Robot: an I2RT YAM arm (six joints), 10 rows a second.
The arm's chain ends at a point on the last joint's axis. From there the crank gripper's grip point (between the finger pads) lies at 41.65 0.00 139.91 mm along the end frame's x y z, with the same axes.
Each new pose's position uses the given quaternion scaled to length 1; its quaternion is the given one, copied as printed.
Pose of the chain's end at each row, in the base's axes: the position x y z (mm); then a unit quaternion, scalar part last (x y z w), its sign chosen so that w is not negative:
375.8, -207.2, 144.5, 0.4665, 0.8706, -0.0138, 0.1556
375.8, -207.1, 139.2, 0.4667, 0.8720, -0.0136, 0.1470
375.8, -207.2, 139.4, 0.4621, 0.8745, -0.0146, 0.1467
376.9, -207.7, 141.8, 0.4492, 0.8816, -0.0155, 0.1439
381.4, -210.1, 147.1, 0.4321, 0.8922, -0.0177, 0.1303
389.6, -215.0, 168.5, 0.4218, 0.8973, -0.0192, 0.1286
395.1, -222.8, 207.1, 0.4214, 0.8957, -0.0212, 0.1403
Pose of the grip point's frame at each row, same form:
390.4, -197.2, -0.4, 0.4665, 0.8706, -0.0138, 0.1556
388.2, -195.9, -5.8, 0.4667, 0.8720, -0.0136, 0.1470
387.7, -196.3, -5.7, 0.4621, 0.8745, -0.0146, 0.1467
387.3, -196.8, -3.4, 0.4492, 0.8816, -0.0155, 0.1439
387.1, -198.4, 1.7, 0.4321, 0.8922, -0.0177, 0.1303
394.2, -203.7, 23.0, 0.4218, 0.8973, -0.0192, 0.1286
402.5, -213.5, 61.6, 0.4214, 0.8957, -0.0212, 0.1403

